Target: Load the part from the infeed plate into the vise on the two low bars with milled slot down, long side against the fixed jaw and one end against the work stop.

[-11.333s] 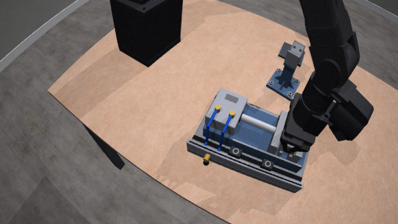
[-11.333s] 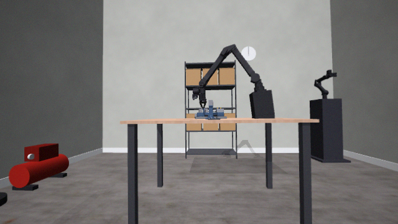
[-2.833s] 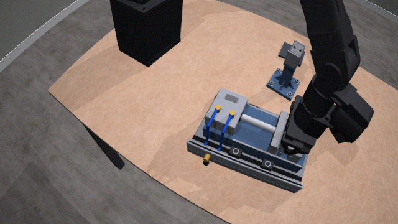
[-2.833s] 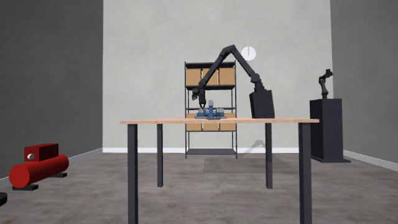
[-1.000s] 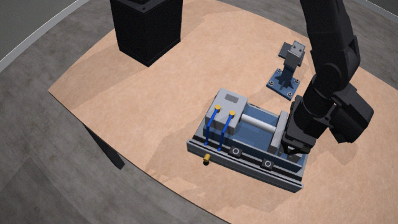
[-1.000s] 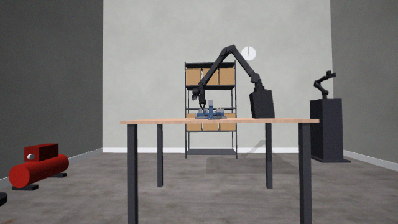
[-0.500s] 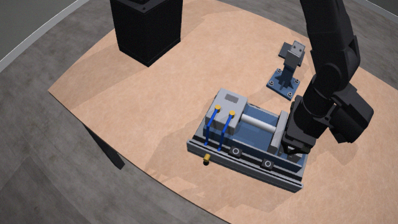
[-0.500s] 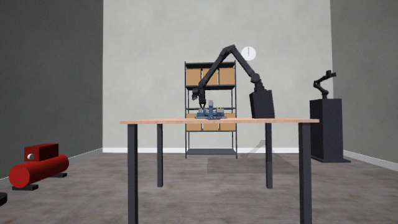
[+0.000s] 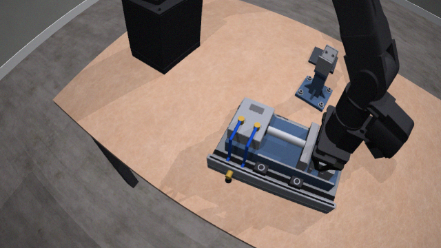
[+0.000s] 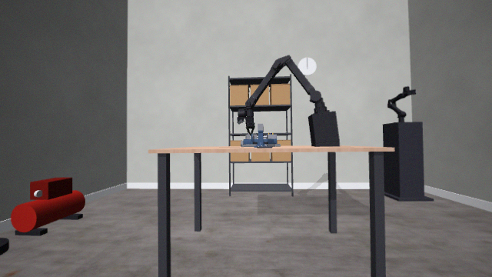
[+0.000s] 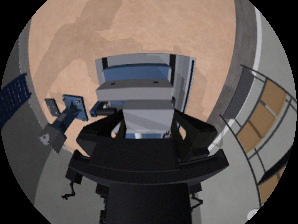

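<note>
My hand is 10 mm above the grey part. Also, from my hand: moving jaw: 40 mm behind, 20 mm to the left, 20 mm below; fixed jaw: 30 mm ahead, 20 mm to the left, 20 mm below; work stop: 70 mm to the left, 10 mm below, 10 mm behind.
</note>
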